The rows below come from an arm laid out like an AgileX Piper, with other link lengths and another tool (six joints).
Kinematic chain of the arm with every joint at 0, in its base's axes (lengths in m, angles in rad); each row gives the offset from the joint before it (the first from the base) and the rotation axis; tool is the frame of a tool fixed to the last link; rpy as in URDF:
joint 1: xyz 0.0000 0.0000 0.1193 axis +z
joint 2: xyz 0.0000 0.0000 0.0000 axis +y
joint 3: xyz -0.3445 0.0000 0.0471 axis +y
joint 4: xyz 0.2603 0.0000 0.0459 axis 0.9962 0 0.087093
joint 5: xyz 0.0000 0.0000 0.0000 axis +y
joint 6: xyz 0.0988 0.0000 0.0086 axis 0.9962 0 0.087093
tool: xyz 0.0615 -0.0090 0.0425 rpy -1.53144 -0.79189 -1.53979
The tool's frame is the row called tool.
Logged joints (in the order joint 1, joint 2, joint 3, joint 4, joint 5, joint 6), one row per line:
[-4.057 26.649 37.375 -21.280 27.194 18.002]
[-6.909 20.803 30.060 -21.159 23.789 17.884]
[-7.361 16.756 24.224 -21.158 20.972 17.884]
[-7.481 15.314 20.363 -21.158 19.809 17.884]
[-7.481 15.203 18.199 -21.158 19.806 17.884]
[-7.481 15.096 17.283 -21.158 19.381 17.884]
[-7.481 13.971 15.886 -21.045 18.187 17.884]
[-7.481 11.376 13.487 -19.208 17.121 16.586]
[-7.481 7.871 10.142 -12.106 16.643 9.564]
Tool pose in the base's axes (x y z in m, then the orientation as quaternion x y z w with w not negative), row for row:
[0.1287 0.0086 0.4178 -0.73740 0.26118 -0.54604 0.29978]
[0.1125 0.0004 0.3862 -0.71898 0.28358 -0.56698 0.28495]
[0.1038 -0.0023 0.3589 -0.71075 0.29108 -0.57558 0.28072]
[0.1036 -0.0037 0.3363 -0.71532 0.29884 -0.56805 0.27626]
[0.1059 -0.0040 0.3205 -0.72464 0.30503 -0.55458 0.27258]
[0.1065 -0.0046 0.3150 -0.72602 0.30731 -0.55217 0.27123]
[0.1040 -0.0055 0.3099 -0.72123 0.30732 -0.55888 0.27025]
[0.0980 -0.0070 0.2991 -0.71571 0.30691 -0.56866 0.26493]
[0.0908 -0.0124 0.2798 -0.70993 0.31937 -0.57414 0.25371]
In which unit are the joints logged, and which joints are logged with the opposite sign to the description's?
The joints are logged in degrees. Opposite sign: joint 3, joint 4, joint 6.
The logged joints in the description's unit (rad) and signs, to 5 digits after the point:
[-0.07081 0.46511 -0.65232 0.37141 0.47462 -0.31419]
[-0.12058 0.36308 -0.52465 0.36929 0.41520 -0.31213]
[-0.12847 0.29245 -0.42279 0.36928 0.36603 -0.31213]
[-0.13057 0.26728 -0.35540 0.36928 0.34573 -0.31213]
[-0.13057 0.26534 -0.31763 0.36928 0.34568 -0.31213]
[-0.13057 0.26347 -0.30165 0.36928 0.33826 -0.31213]
[-0.13057 0.24384 -0.27726 0.36730 0.31742 -0.31213]
[-0.13057 0.19855 -0.23539 0.33524 0.29882 -0.28948]
[-0.13057 0.13737 -0.17701 0.21129 0.29048 -0.16692]

